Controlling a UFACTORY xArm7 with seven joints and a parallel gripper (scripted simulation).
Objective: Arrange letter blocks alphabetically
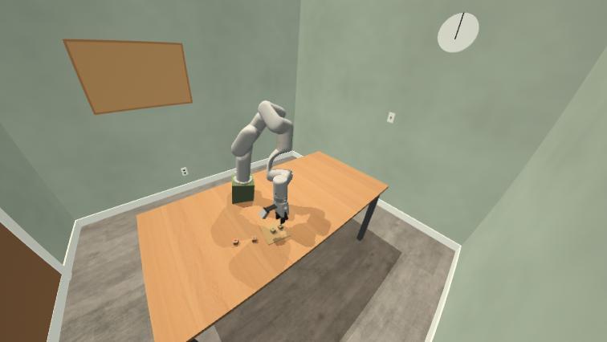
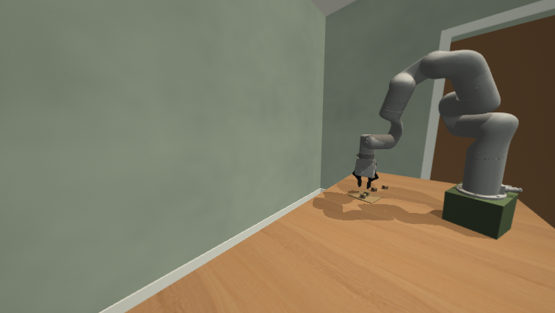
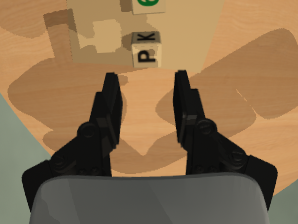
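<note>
My gripper is now 7 cm above the green-topped block, 5 cm to the left of it and 1 cm past it. Round my hand: tan mat 9 cm below, 4 cm to the right, 1 cm behind.
</note>
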